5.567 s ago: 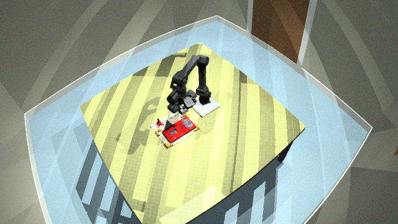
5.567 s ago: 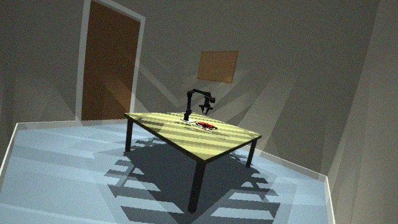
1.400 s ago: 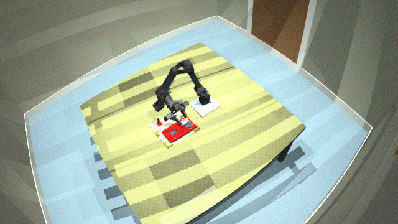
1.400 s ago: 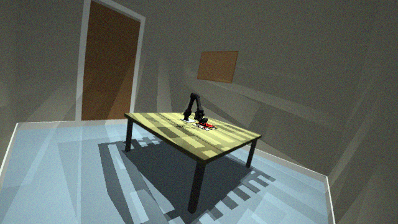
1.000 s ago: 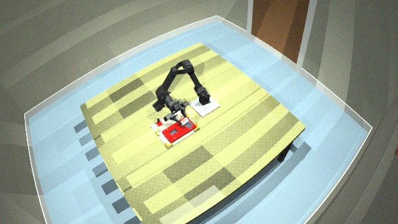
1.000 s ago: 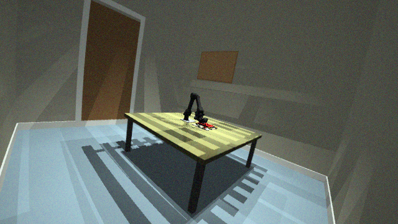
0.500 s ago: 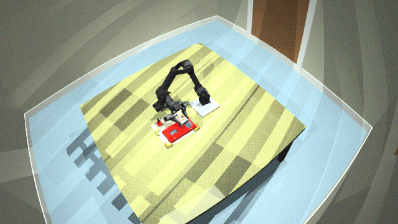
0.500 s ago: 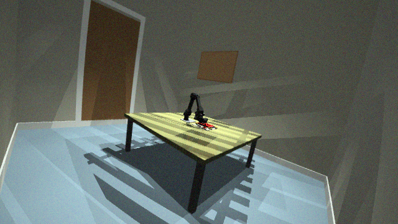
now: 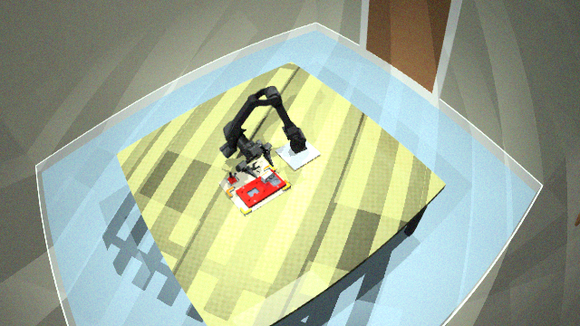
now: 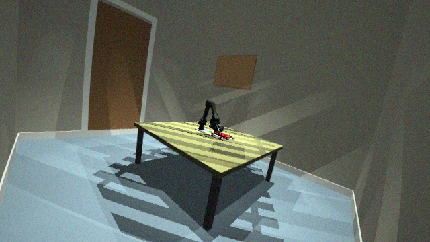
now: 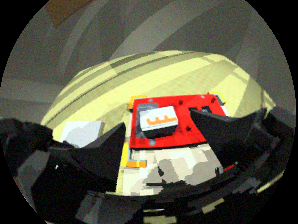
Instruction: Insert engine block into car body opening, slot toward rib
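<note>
My gripper tip is 30 mm above the grey engine block.
</note>
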